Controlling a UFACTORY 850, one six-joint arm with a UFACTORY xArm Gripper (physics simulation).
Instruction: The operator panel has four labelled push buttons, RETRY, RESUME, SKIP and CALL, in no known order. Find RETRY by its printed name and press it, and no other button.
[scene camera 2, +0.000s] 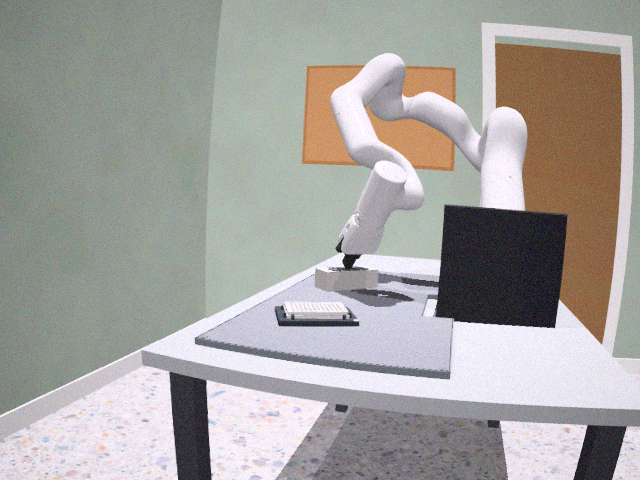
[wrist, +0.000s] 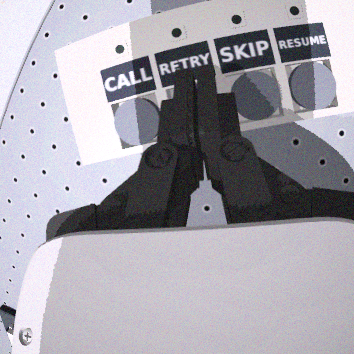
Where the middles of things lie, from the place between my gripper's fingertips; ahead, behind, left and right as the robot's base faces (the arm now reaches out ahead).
My gripper is now 20 mm to the left of the operator panel (scene camera 2: 325, 279) and 40 mm above it. Round my hand: white ribbed block (scene camera 2: 302, 310) (40 mm behind, 340 mm to the left, 50 mm below).
